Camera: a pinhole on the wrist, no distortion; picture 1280 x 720 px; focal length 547.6 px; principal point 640.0 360.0 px. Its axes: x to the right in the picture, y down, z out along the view. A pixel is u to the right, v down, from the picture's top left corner.
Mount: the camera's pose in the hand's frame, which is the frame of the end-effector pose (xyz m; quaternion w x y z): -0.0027 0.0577 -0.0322 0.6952 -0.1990 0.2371 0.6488
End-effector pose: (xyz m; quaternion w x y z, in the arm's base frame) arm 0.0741 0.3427 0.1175 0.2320 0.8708 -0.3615 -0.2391
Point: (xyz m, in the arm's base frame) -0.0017 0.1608 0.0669
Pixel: 533.6 70.5
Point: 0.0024 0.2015 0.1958
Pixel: 983.8 193.1
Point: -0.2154 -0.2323 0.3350
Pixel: 1068.7 200.2
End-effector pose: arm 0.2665 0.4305 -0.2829 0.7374 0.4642 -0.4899 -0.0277
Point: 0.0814 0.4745 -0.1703
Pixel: 666.4 505.0
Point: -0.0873 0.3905 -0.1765
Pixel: 505.3 531.1
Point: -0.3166 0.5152 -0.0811
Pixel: 680.4 600.8
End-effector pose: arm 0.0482 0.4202 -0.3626 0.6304 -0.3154 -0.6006 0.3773
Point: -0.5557 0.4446 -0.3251
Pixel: 222.0 329.3
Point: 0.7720 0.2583 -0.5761
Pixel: behind the camera
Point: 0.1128 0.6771 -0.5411
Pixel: outside the picture
